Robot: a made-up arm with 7 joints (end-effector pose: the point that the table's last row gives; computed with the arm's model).
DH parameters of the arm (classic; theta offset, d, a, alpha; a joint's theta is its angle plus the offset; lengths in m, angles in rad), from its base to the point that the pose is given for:
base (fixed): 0 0 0 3.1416
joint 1: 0 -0.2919 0 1.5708
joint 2: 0 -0.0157 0 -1.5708
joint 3: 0 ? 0 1.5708
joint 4: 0 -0.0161 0 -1.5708
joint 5: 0 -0.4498 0 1.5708
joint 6: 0 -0.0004 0 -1.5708
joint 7: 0 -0.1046 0 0
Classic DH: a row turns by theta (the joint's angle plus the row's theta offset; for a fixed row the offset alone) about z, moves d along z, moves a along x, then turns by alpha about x.
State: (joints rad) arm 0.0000 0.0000 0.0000 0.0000 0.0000 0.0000 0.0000
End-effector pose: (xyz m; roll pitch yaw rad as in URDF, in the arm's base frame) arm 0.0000 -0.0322 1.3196 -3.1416 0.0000 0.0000
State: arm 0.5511 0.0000 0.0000 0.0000 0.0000 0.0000 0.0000
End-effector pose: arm -0.0169 -0.0274 1.3196 -3.1416 0.0000 -0.5511
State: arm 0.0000 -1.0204 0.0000 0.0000 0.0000 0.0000 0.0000
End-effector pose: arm -0.8759 -0.0322 0.8294 -3.1416 -1.0204 0.0000
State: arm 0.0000 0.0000 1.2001 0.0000 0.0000 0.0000 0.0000
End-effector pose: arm -0.0154 -0.0217 1.3196 -3.1416 0.0000 -1.2001
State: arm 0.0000 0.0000 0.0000 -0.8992 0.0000 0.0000 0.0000
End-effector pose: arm -0.4340 -0.0322 1.1102 -3.1416 -0.8992 0.0000
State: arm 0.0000 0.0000 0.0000 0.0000 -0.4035 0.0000 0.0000
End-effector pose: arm 0.0002 -0.0322 1.3196 -3.1416 0.0000 0.4035
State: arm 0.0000 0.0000 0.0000 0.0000 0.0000 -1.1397 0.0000
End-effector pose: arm -0.0950 -0.0322 1.2587 -3.1416 -1.1397 0.0000
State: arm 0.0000 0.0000 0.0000 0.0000 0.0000 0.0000 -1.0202
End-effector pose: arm 0.0000 -0.0322 1.3196 -3.1416 0.0000 1.0202
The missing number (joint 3, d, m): -0.4733
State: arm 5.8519 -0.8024 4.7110 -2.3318 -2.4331 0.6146 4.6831
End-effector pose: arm 0.0945 -0.3659 0.3249 -0.4376 -0.2323 0.8831
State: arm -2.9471 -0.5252 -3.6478 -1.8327 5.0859 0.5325 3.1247
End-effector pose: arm -0.2719 -0.1611 0.8360 -2.0943 0.3883 -1.9654
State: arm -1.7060 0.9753 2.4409 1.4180 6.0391 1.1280 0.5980
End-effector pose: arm 0.3193 0.2107 0.8635 1.3208 0.5289 -2.5660
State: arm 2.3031 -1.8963 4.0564 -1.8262 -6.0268 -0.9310 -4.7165
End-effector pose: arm -0.0646 0.5191 0.4780 -2.1628 -0.8787 -0.7285
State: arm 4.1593 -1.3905 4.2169 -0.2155 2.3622 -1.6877 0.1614
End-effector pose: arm 0.5301 -0.7408 0.4169 -0.3538 -0.1140 -0.7068
